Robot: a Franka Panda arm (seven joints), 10 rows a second.
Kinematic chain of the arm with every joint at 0, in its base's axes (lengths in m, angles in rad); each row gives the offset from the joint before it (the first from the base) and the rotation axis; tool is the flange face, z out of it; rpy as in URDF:
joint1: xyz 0 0 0.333 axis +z
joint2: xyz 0 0 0 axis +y
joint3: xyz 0 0 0.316 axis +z
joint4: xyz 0.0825 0 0 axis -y
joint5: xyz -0.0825 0 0.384 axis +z
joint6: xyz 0 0 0 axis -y
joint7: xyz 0.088 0 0 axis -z
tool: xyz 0 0 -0.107 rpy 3.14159 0 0
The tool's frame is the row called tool.
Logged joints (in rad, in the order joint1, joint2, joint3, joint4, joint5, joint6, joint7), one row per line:
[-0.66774, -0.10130, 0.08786, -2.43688, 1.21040, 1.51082, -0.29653]
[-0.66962, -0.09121, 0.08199, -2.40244, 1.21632, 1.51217, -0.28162]
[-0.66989, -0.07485, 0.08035, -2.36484, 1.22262, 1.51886, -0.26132]
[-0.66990, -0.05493, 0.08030, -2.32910, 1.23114, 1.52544, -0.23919]
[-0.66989, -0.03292, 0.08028, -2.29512, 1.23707, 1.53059, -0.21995]
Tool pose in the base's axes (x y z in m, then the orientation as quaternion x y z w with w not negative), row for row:
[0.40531, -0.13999, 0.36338, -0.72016, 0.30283, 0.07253, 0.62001]
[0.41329, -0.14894, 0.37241, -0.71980, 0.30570, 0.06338, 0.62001]
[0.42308, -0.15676, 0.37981, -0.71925, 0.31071, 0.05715, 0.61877]
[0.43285, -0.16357, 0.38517, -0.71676, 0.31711, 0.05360, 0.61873]
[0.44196, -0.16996, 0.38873, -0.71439, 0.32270, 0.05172, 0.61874]
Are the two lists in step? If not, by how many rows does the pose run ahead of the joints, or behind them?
They are in step.
